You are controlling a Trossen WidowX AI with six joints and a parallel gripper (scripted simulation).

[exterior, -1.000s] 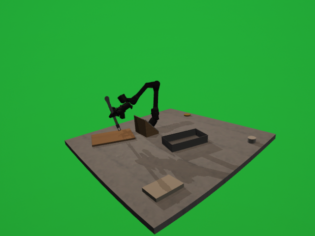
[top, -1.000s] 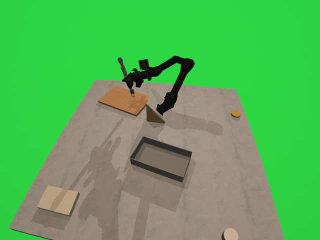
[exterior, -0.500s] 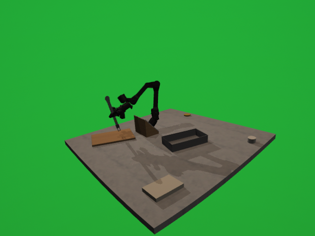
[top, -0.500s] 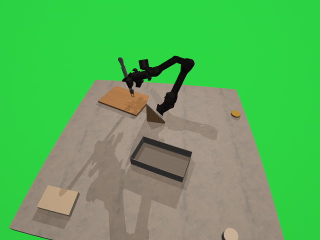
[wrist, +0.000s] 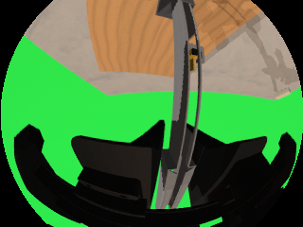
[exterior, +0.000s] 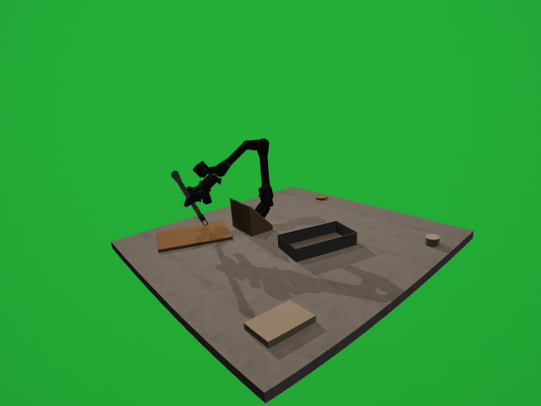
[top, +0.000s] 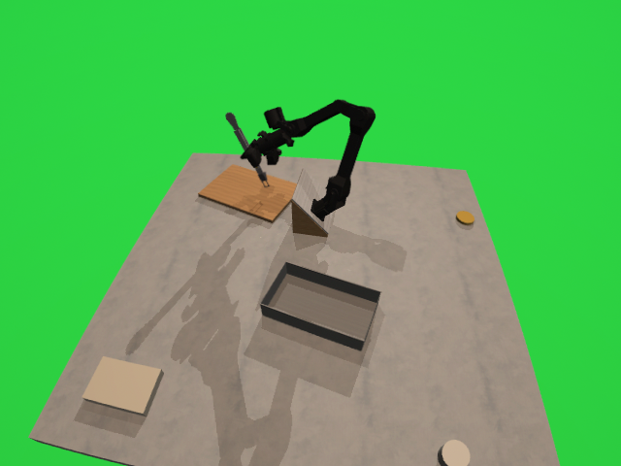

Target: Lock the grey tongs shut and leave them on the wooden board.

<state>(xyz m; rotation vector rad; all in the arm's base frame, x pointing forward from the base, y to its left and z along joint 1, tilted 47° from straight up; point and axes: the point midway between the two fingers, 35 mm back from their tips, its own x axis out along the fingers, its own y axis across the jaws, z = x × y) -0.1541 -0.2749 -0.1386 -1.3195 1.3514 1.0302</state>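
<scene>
The wooden board is 16 cm below my gripper tip and 2 cm to the left of it. From my gripper tip the other things lie so: flat block (85 cm ahead, 15 cm below, 9 cm to the right); orange disc (88 cm to the left, 16 cm below, 2 cm ahead); grey roasting tin (51 cm ahead, 38 cm to the left, 14 cm below).
</scene>
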